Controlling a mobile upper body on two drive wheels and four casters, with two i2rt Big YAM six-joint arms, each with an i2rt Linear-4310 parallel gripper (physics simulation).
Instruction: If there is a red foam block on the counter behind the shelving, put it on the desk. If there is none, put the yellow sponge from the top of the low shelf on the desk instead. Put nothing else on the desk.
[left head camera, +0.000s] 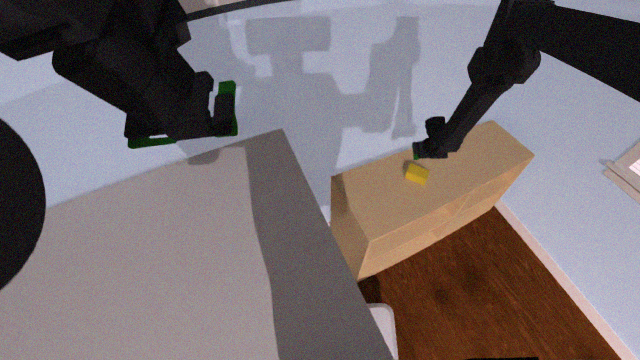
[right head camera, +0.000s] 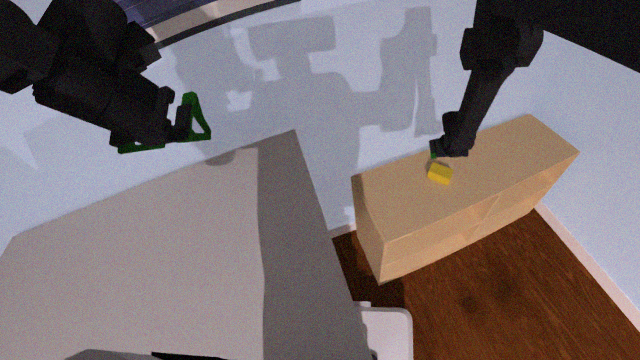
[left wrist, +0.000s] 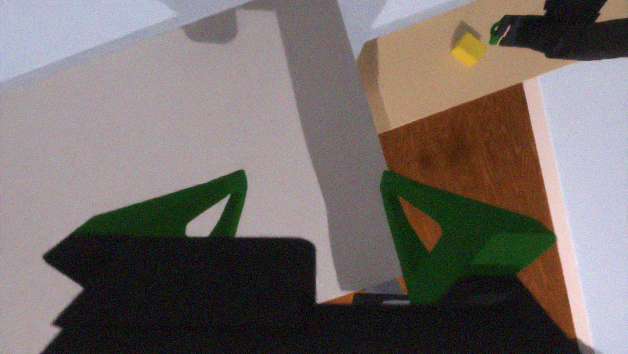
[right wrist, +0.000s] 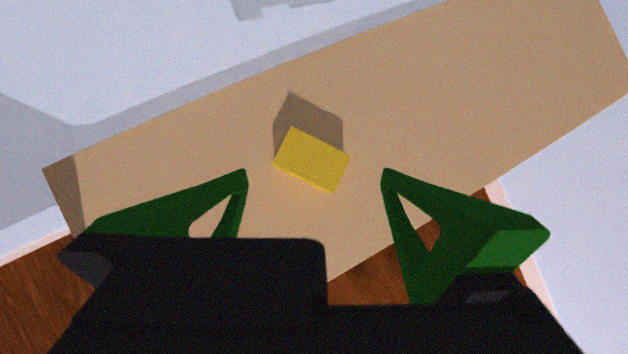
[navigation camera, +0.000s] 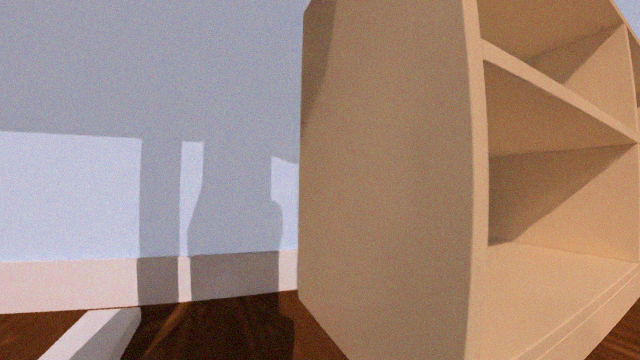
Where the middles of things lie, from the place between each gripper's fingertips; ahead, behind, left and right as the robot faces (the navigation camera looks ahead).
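Labels:
Yellow sponge (right wrist: 300, 154): from my right hand, 30 mm ahead, 20 mm to the right, 180 mm below. My left hand: 480 mm short of the sponge, 600 mm to the left of it, 660 mm above it.

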